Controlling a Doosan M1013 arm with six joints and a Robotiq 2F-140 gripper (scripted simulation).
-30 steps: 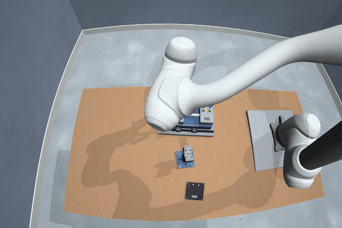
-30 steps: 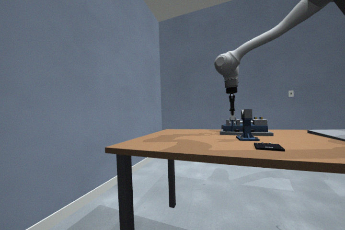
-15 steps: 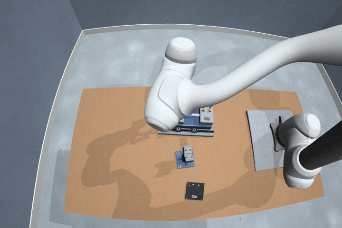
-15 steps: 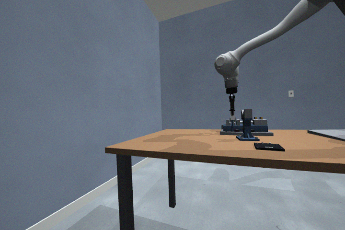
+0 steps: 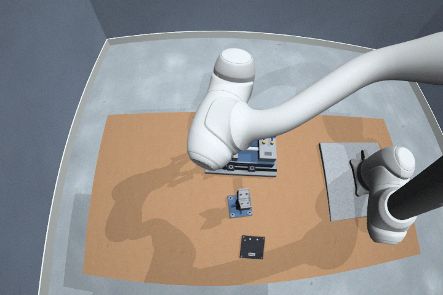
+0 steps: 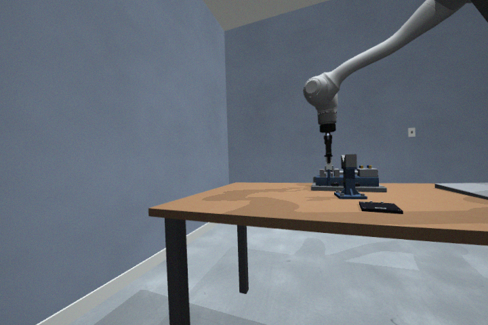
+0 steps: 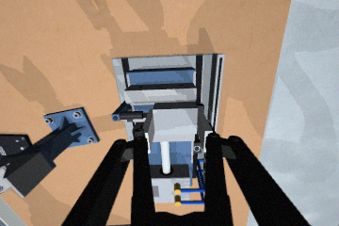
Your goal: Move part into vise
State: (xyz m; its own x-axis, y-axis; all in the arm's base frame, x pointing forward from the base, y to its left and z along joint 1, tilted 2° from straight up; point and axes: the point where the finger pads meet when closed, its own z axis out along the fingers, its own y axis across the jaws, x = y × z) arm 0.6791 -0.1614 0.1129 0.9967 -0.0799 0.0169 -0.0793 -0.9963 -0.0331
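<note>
The part is 30 mm below my hand. Round my hand: cylinder rod 80 mm behind, 50 mm below, 30 mm to the left; work stop 70 mm to the left, 30 mm below, 10 mm ahead; fixed jaw 50 mm below, 30 mm ahead, 20 mm to the left.
</note>
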